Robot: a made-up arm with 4 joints. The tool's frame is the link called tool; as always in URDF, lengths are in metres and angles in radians. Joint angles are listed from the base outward.
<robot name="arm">
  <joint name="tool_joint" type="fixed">
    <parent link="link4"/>
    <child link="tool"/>
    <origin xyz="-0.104 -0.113 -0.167" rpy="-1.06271 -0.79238 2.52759"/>
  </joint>
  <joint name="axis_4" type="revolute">
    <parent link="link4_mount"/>
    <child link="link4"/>
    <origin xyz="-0.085 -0.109 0.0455" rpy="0 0 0"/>
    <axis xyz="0 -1 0"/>
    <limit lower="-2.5" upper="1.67"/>
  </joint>
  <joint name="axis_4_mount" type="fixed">
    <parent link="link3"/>
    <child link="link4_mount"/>
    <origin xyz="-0.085 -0.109 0.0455" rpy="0 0 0"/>
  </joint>
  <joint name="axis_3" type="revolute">
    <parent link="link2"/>
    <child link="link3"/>
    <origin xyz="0.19 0.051 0.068" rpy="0 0 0"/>
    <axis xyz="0 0 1"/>
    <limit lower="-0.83" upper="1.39"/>
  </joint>
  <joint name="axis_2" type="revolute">
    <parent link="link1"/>
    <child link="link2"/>
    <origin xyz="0.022 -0.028 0.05" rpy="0 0 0"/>
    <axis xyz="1 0 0"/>
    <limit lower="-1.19" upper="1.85"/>
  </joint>
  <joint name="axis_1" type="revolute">
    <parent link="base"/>
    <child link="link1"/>
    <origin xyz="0.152 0.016 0.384" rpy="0 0 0"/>
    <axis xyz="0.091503 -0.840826 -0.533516"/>
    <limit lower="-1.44" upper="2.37"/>
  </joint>
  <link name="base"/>
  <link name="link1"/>
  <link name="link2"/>
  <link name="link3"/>
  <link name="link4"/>
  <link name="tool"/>
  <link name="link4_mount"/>
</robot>
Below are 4 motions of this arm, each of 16 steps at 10 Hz.
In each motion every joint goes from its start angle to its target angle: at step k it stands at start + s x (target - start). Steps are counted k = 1, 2, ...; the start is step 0. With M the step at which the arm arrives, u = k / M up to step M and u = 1 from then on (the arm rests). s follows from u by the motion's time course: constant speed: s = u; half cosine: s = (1 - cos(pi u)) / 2; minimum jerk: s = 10 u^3 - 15 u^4 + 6 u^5.
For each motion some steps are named. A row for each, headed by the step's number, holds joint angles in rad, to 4 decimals.
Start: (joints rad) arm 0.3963 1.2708 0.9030 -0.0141
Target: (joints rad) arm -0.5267 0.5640 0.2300 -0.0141
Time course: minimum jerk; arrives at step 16
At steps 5, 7, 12, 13, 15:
5: 0.2302 1.1436 0.7819 -0.0141
7: 0.0418 0.9994 0.6445 -0.0141
12: -0.4312 0.6372 0.2997 -0.0141
13: -0.4817 0.5985 0.2628 -0.0141
15: -0.5247 0.5656 0.2315 -0.0141

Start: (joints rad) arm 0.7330 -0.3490 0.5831 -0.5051
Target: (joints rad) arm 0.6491 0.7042 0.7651 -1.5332
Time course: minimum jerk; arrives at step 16
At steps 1, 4, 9, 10, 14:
1: 0.7328 -0.3467 0.5835 -0.5074
4: 0.7243 -0.2400 0.6019 -0.6115
9: 0.6813 0.2997 0.6952 -1.1384
10: 0.6722 0.4144 0.7150 -1.2503
14: 0.6504 0.6873 0.7622 -1.5167

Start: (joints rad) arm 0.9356 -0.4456 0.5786 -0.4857
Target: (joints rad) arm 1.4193 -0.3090 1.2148 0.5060
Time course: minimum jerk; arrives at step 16
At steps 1, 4, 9, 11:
1: 0.9367 -0.4453 0.5800 -0.4835
4: 0.9857 -0.4315 0.6445 -0.3830
9: 1.2335 -0.3615 0.9705 0.1252
11: 1.3322 -0.3336 1.1003 0.3275

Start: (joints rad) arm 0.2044 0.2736 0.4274 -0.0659
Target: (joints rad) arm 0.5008 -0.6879 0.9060 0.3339
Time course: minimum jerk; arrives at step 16
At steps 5, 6, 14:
5: 0.2578 0.1005 0.5136 0.0061
6: 0.2860 0.0090 0.5591 0.0441
14: 0.4960 -0.6725 0.8983 0.3275

